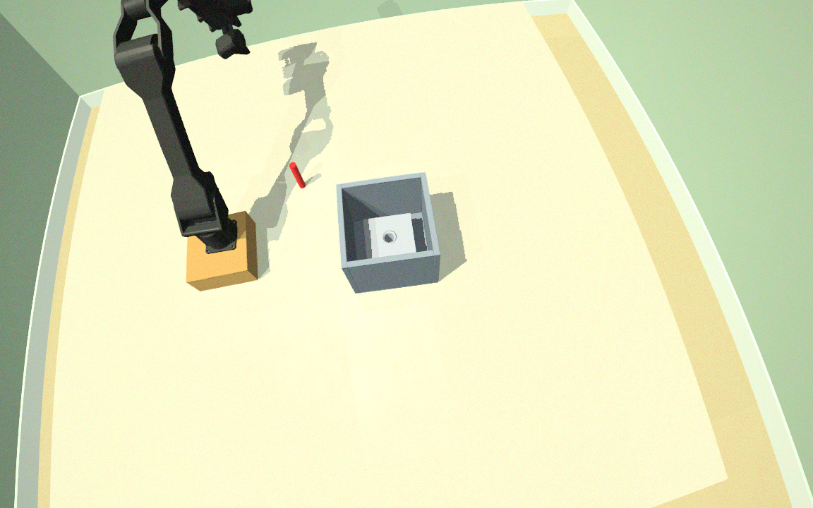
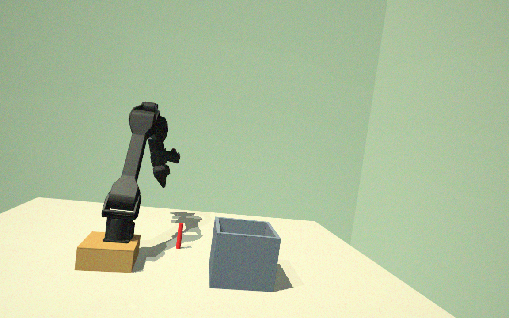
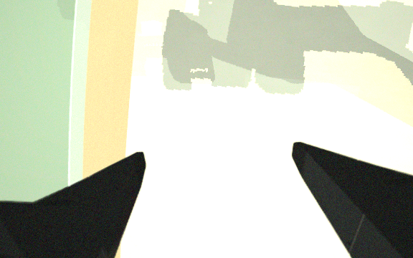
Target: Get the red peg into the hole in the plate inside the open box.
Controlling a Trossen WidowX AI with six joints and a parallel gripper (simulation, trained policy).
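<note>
My gripper tip is 110 mm short of the red peg, 360 mm to the left of it and 110 mm above it. The rest, counted from my gripper tip: plate (280 mm ahead, 540 mm to the right, 100 mm below).
</note>
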